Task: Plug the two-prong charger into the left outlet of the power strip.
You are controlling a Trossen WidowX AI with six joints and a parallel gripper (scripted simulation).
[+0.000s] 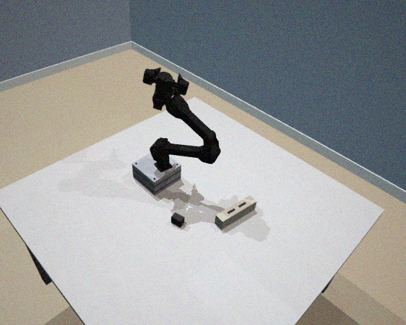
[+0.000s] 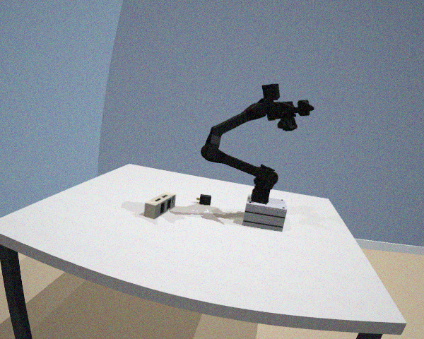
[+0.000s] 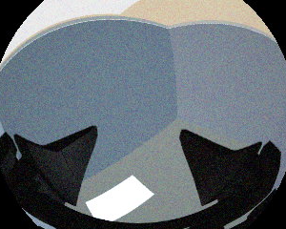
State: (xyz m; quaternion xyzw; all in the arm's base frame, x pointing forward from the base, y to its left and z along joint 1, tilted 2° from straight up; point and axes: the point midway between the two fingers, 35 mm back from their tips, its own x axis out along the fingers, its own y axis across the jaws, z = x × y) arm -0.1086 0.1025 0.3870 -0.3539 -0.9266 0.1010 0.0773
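The black two-prong charger lies 470 mm below my gripper tip, 400 mm ahead of it and 180 mm to the right of it.
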